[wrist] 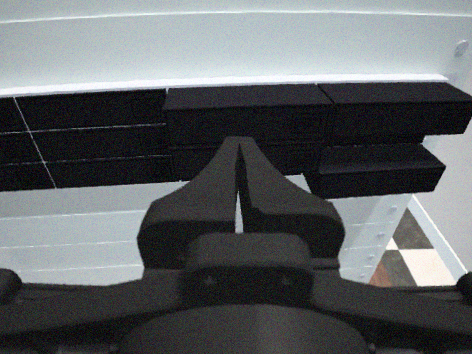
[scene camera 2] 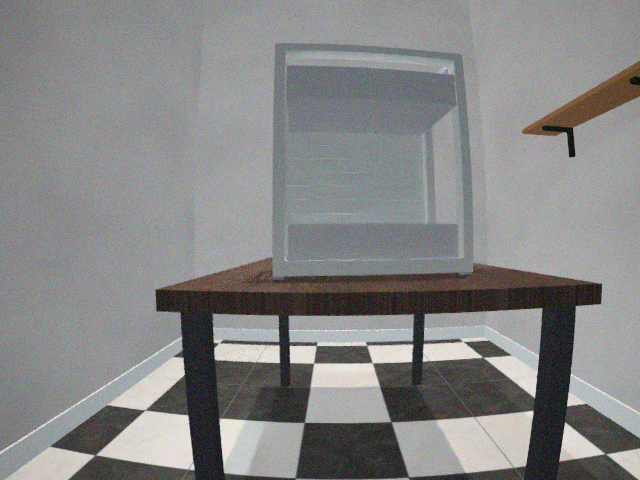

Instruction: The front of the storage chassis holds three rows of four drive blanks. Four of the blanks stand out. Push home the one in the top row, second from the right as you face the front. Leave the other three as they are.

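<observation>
The black blank in the top row, second from the right (wrist: 210,122), stands out in the wrist view, its top face showing. The top-right blank (wrist: 395,117) and bottom-right blank (wrist: 380,183) also stand out. Below the named blank, the middle-row blank (wrist: 192,161) appears to stand out too, partly behind my fingers. My gripper (wrist: 238,154) is shut and empty, its tips overlapping the lower part of the named blank in the picture; contact cannot be told. The pale chassis (wrist: 225,47) bears the rows. In the scene view, the blanks and gripper do not show.
A pale rack frame (scene camera 2: 279,155) stands on the dark wooden table (scene camera 2: 522,283), holding a grey upper unit (scene camera 2: 367,85) and a grey lower unit (scene camera 2: 372,241). A wooden wall shelf (scene camera 2: 584,105) is at the right. Flush black blanks (wrist: 95,107) lie left of my gripper.
</observation>
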